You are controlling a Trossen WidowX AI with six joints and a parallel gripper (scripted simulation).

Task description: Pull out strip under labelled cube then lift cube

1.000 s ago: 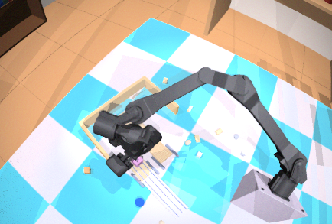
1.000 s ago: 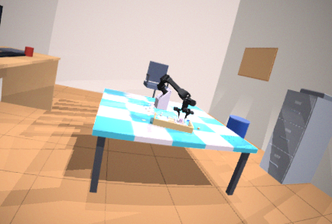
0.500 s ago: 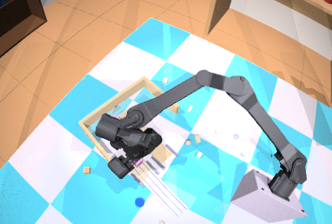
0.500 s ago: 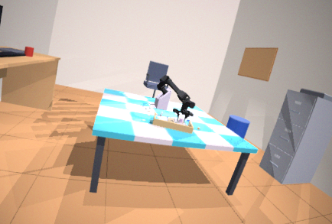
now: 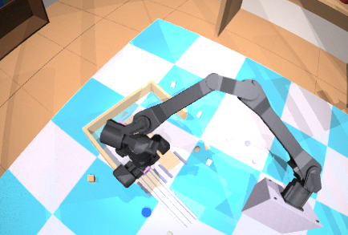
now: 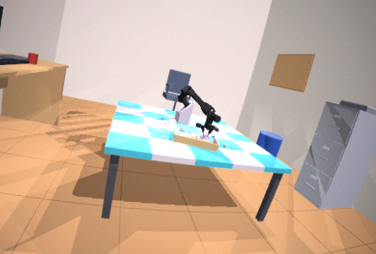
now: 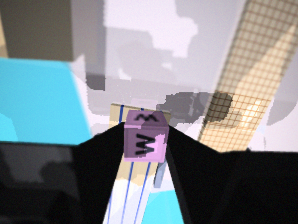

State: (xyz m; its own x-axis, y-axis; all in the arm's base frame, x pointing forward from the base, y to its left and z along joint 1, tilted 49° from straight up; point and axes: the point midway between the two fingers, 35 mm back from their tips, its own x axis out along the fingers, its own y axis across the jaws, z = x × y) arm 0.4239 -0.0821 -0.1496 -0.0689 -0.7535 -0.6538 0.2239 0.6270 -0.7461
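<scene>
Now: gripper tip 4 cm short of the tan gridded strip, 10 cm to the left of it and 1 cm above it. From my gripper tip the other things lie so: blue disc 8 cm behind, 12 cm to the left, 1 cm below.
</scene>
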